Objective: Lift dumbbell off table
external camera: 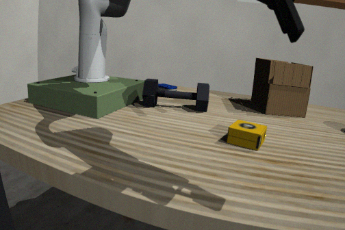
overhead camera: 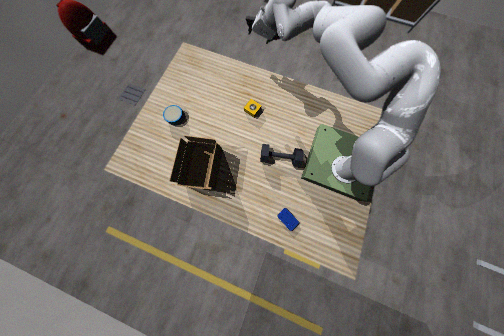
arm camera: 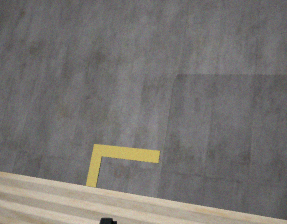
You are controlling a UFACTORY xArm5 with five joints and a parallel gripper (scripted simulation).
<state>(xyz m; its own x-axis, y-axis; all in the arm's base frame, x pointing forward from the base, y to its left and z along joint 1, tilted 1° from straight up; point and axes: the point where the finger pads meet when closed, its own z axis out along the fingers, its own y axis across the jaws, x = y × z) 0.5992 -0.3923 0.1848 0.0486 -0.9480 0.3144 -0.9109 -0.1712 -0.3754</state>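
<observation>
Right now the dumbbell is 440 mm to the left of my hand, 300 mm behind it and 200 mm below it. Round my hand: blue block (700 mm to the left, 440 mm behind, 220 mm below); brown crate (640 mm to the left, 170 mm below, 30 mm ahead).
</observation>
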